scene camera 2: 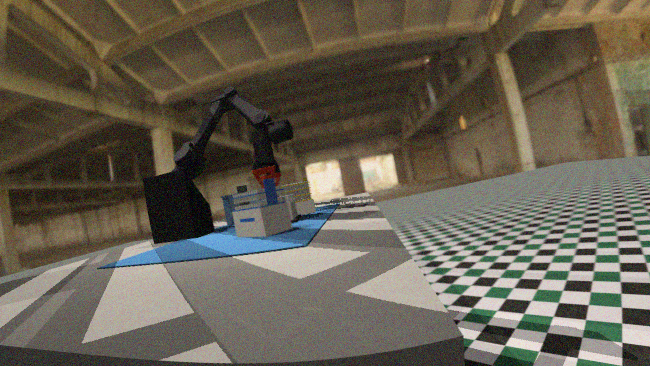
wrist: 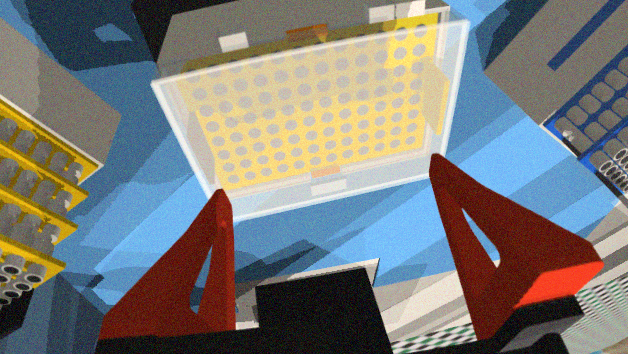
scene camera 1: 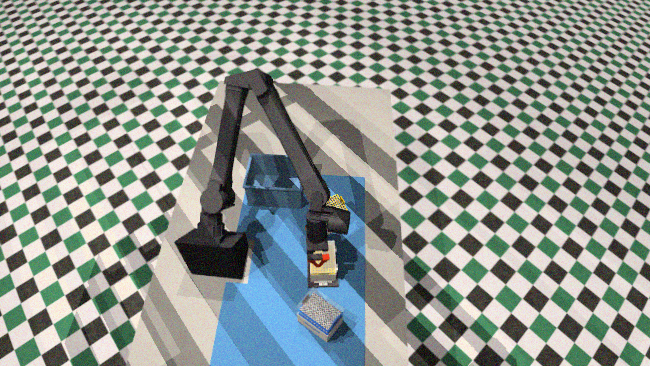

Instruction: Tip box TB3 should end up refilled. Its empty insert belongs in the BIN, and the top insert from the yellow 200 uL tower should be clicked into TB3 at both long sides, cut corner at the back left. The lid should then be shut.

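Observation:
Tip box TB3 [scene camera 1: 325, 274] [wrist: 310, 120] sits on the blue mat, with a clear lid over a yellow insert. The insert shows rows of grey holes and no upright tips. My gripper [scene camera 1: 319, 259] [scene camera 2: 266, 176] [wrist: 327, 180] is open and empty. In the wrist view its red fingertips appear at the two ends of the lid's near long edge; contact cannot be told. The yellow tower [scene camera 1: 338, 201] [wrist: 37, 210] holds stacked inserts with tips and is partly hidden by the arm in scene camera 1. The blue BIN [scene camera 1: 272, 197] stands behind the arm's forearm.
A blue-banded tip tower [scene camera 1: 320, 316] [scene camera 2: 262, 220] [wrist: 595, 110] stands at an angle close to the box, on the side away from the yellow tower. The arm's black base [scene camera 1: 212, 254] [scene camera 2: 175, 207] stands beside the blue mat [scene camera 1: 265, 320] [scene camera 2: 200, 250].

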